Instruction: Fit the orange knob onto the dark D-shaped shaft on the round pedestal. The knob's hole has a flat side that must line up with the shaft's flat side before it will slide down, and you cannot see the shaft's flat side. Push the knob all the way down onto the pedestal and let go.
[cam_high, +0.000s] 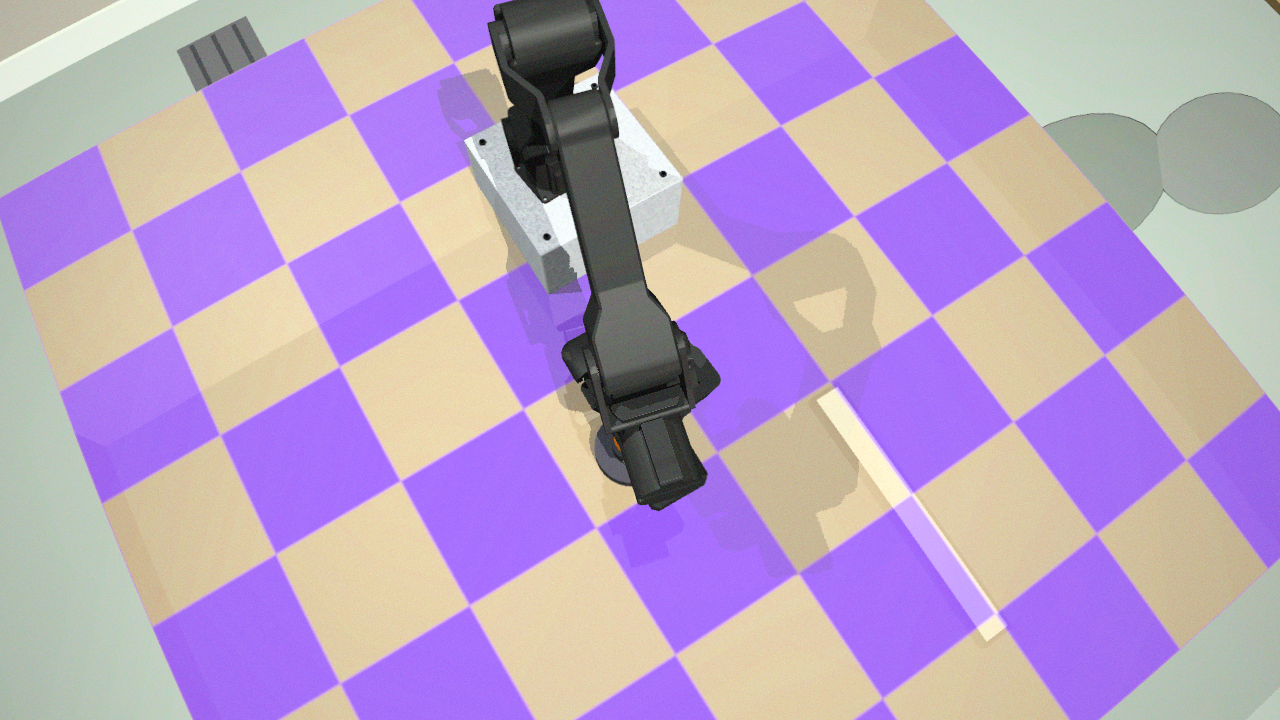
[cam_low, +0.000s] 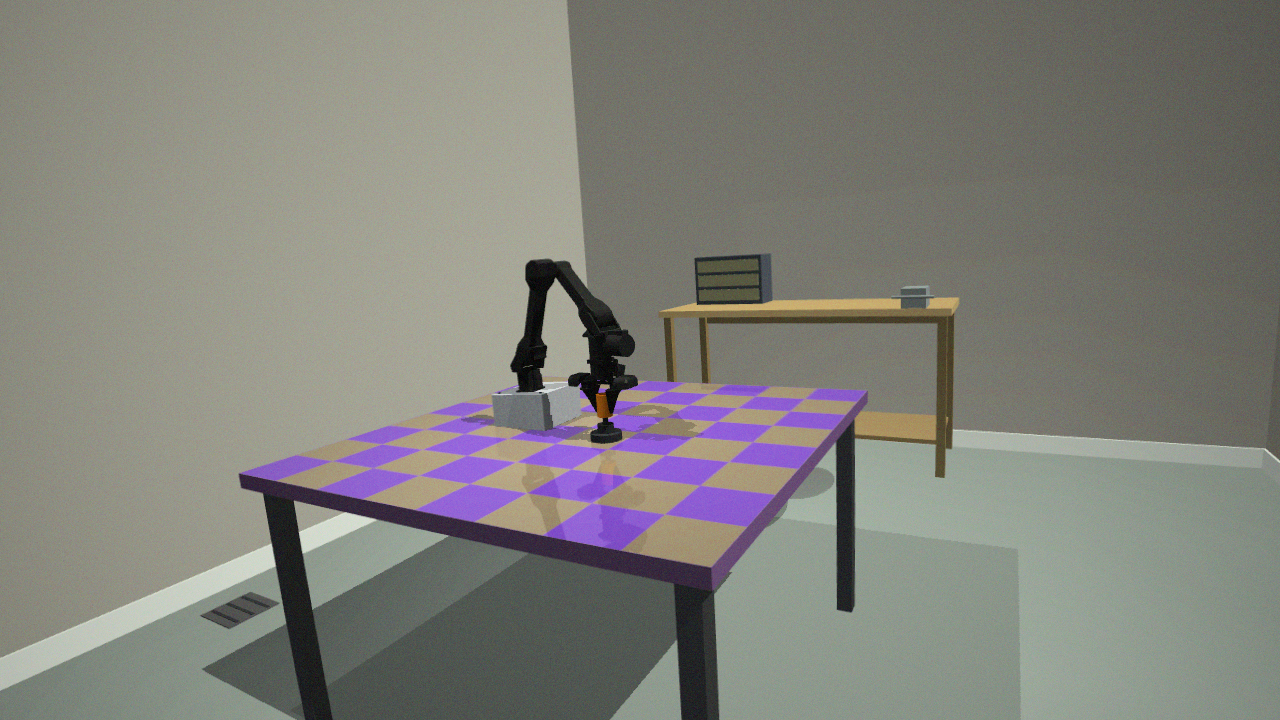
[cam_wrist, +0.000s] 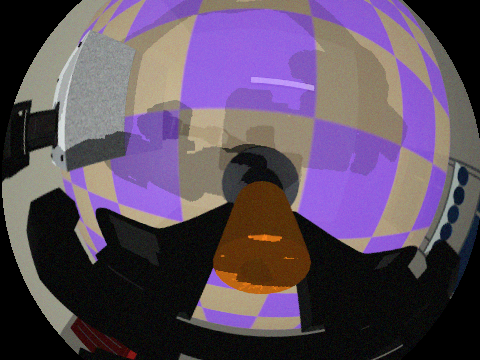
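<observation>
My gripper tip is 20 mm below the orange knob. From my gripper tip the other things lie so: D-shaped shaft (40 mm below).
</observation>
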